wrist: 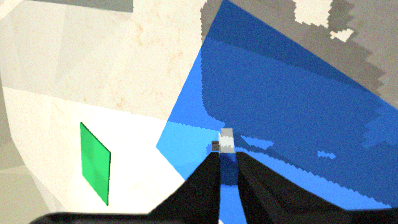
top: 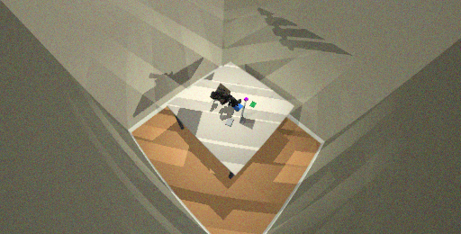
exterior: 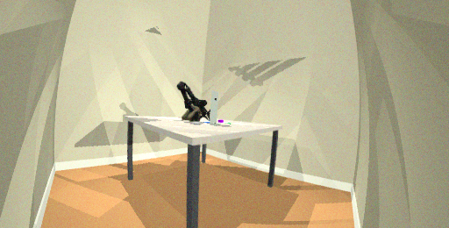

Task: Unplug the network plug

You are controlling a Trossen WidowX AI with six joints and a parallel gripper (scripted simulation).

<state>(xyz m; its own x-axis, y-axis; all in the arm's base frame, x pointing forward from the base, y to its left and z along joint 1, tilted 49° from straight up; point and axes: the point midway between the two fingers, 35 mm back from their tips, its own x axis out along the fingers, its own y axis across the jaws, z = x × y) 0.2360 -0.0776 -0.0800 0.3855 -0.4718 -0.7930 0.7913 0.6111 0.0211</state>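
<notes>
Right now the network plug is right at my gripper tip. From my gripper tip the other things lie so: upright panel: 15 cm ahead, 13 cm above, 10 cm to the right; then blue marked square: 2 cm below, 1 cm behind.
</notes>
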